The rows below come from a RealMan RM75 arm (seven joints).
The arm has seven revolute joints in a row. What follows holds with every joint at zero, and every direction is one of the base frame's.
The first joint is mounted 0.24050 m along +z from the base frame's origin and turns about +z.
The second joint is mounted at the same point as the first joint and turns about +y.
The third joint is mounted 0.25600 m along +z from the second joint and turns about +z.
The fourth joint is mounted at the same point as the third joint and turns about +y.
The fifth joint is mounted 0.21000 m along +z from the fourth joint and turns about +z.
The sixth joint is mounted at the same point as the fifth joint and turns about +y.
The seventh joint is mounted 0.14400 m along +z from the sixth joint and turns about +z.
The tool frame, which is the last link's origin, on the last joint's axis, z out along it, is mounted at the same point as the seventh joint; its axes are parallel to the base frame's.
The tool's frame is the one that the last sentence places.
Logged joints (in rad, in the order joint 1, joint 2, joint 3, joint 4, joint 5, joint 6, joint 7), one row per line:
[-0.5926 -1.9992 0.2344 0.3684 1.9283 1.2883 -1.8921]
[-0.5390 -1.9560 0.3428 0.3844 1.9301 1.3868 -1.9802]
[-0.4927 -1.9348 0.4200 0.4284 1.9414 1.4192 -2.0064]
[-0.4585 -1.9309 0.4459 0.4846 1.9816 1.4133 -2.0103]
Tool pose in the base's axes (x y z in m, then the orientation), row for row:
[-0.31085 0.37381 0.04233 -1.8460 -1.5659 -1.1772]
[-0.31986 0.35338 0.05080 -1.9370 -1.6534 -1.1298]
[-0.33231 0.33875 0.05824 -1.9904 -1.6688 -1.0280]
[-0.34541 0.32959 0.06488 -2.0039 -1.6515 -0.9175]
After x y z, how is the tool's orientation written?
As a rotation vector, in radians.
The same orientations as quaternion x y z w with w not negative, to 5 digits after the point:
[-0.66852 -0.56709 -0.42632 0.22303]
[-0.68429 -0.58410 -0.39913 0.17683]
[-0.70176 -0.58837 -0.36244 0.17319]
[-0.71400 -0.58844 -0.32691 0.19255]

